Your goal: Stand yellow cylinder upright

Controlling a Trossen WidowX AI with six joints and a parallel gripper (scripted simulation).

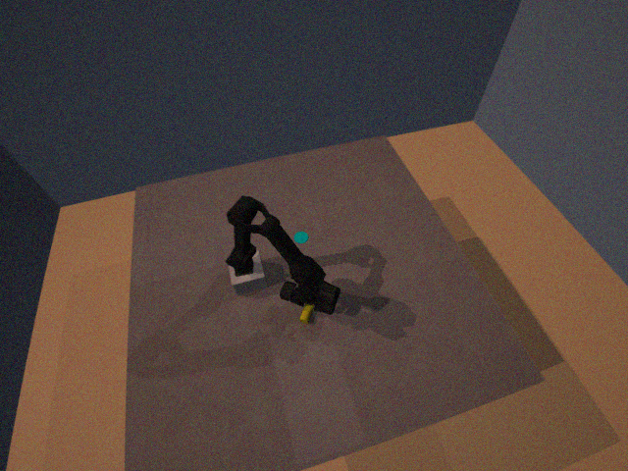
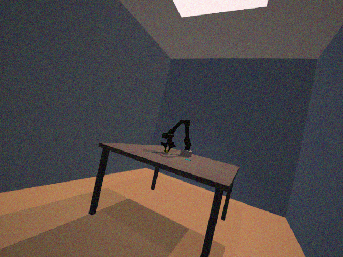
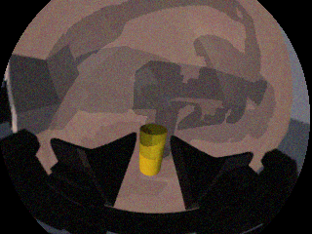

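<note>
My gripper tip is now 3 cm short of the cyan circle, 32 cm to the right of it and 2 cm above it. Round my gripper tip: yellow tall cylinder 1 cm behind, 2 cm to the right.
</note>
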